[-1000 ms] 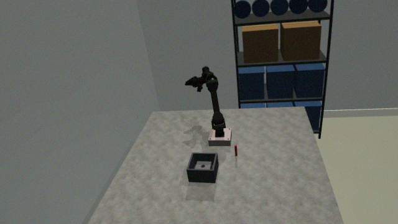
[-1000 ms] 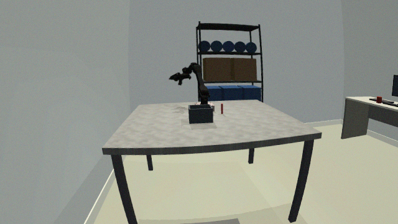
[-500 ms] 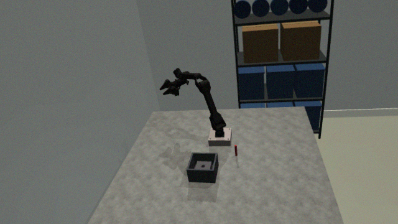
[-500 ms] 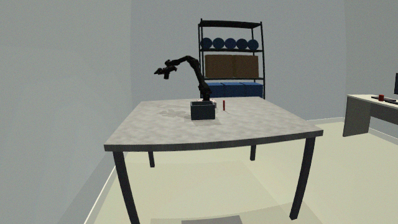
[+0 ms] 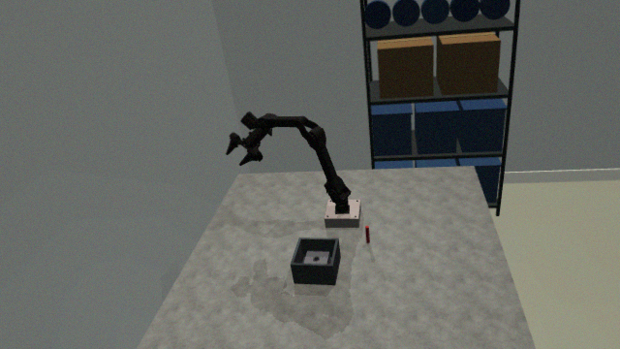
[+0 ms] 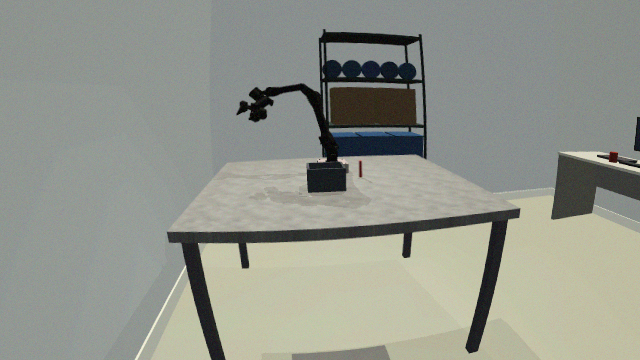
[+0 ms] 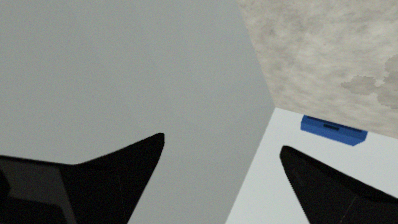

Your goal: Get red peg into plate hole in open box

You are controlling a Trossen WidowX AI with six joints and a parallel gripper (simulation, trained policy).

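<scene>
Right now my gripper tip is 23 cm short of the red peg, 58 cm to the right of it and 28 cm above it. Round my gripper tip: dark box 39 cm ahead, 38 cm to the left, 29 cm below; grey plate 39 cm ahead, 38 cm to the left, 27 cm below.
</scene>
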